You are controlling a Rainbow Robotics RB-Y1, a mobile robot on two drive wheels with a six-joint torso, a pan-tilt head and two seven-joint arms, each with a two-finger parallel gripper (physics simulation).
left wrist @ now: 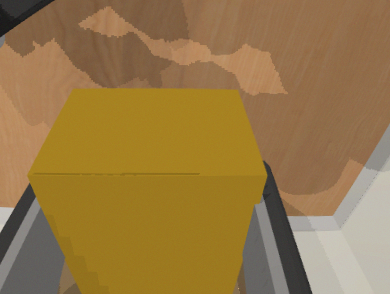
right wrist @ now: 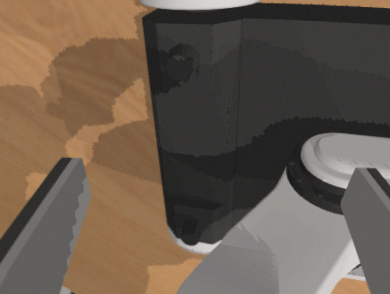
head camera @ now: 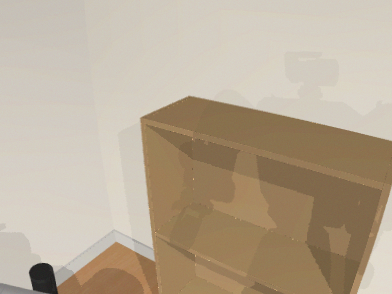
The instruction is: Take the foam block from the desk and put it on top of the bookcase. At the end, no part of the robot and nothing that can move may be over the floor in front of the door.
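Frame: origin at the robot's base, x ahead, y left, z up, level; millimetres.
Where they show: left gripper, between the fingertips: (left wrist: pixel 155 178); right gripper, between the fingertips: (right wrist: pixel 217 181).
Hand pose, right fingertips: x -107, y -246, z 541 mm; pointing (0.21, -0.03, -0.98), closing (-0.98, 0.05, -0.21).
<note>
After its pixels a point has its place.
The yellow foam block (left wrist: pixel 147 132) {x 108, y 249, z 859 mm} fills the lower middle of the left wrist view, held over the wooden floor. My left gripper (left wrist: pixel 155 178) {x 129, y 240, z 854 mm} is shut on it, one finger at each side. The brown bookcase (head camera: pixel 280 135) {x 803, y -264, z 1061 mm} stands against the wall in the head camera, its top board showing bare, its right end partly cut off. The left gripper and the block do not show in the head camera. My right gripper (right wrist: pixel 217 181) {x -107, y -246, z 541 mm} is open, its fingers wide apart with nothing between them. The desk and the door do not show in these views.
In the head camera, a black cylindrical part of my left arm (head camera: pixel 42 277) {x 177, y 199, z 1142 mm} shows at the lower left. The wooden floor (head camera: pixel 112 262) {x 1377, y 493, z 1 mm} meets the walls at a pale skirting left of the bookcase. In the right wrist view, my dark and white base (right wrist: pixel 195 125) {x -6, y -55, z 191 mm} stands over floor.
</note>
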